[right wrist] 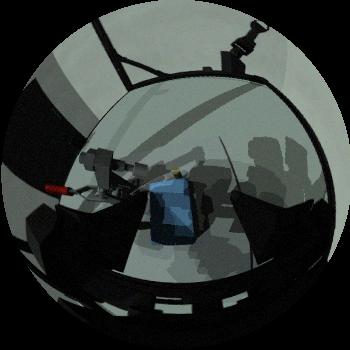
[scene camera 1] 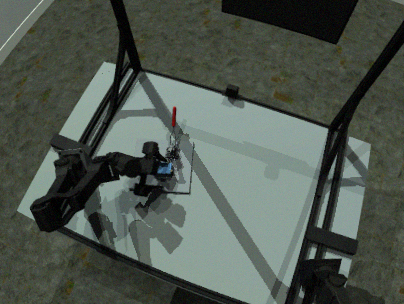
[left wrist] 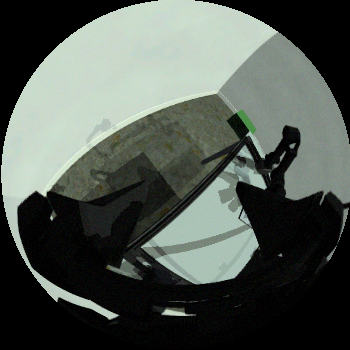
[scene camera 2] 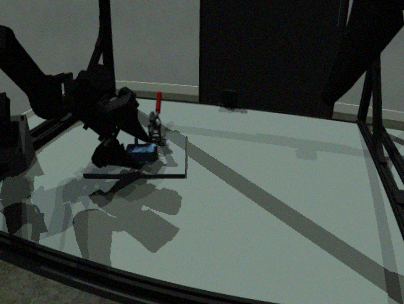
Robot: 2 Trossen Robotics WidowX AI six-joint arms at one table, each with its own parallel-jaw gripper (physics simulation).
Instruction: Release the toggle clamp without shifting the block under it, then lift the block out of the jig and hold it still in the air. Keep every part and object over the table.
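Places are measured from the left arm's base along level axes (x left, y back, z up), in centimetres.
Pixels of known places: left gripper, between the fingertips: (left wrist: 193,185) (scene camera 2: 392,164); right gripper, between the fingertips: (right wrist: 189,194) (scene camera 1: 165,174) (scene camera 2: 145,154); left arm's base, origin of its link: (right wrist: 232,56) (scene camera 1: 323,272); right arm's base, origin of its link: (scene camera 1: 72,162) (left wrist: 267,164) (scene camera 2: 5,135).
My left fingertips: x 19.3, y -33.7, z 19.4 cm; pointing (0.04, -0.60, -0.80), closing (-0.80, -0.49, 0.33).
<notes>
Ahead of a thing's pixels: the offset from my left fingertips to its top centre. "spot": to the spot under its first point.
The blue block {dx -54.0, dy -19.7, dz -27.2 cm} (scene camera 1: 165,168) (scene camera 2: 141,151) (right wrist: 171,210) sits on the jig plate {dx -56.1, dy -20.4, dz -29.2 cm} (scene camera 1: 184,182) (scene camera 2: 172,167) (right wrist: 225,245), beside a brass pin {dx -52.8, dy -16.1, dz -26.0 cm} (right wrist: 176,171). The toggle clamp {dx -65.1, dy -16.8, dz -19.8 cm} (scene camera 1: 173,150) (scene camera 2: 155,127) (right wrist: 103,170) stands behind it with its red handle {spot: dx -72.4, dy -16.4, dz -22.2 cm} (scene camera 1: 174,116) (scene camera 2: 158,101) (right wrist: 57,189) raised; its pad looks clear of the block in the right wrist view. My right gripper (scene camera 1: 164,172) (scene camera 2: 145,154) (right wrist: 189,194) is open, its fingers on either side of the block; contact is unclear. My left gripper (left wrist: 193,185) is open and empty, away from the jig.
Dark frame posts {spot: dx -97.6, dy -36.2, dz -7.0 cm} (scene camera 1: 125,37) (scene camera 2: 106,50) rise at the table's edges. A small black box {spot: dx -86.9, dy +4.9, dz -25.6 cm} (scene camera 1: 232,91) (scene camera 2: 229,97) sits at the far table edge. The clamp stands close to the right gripper's upper finger in scene camera 1.
</notes>
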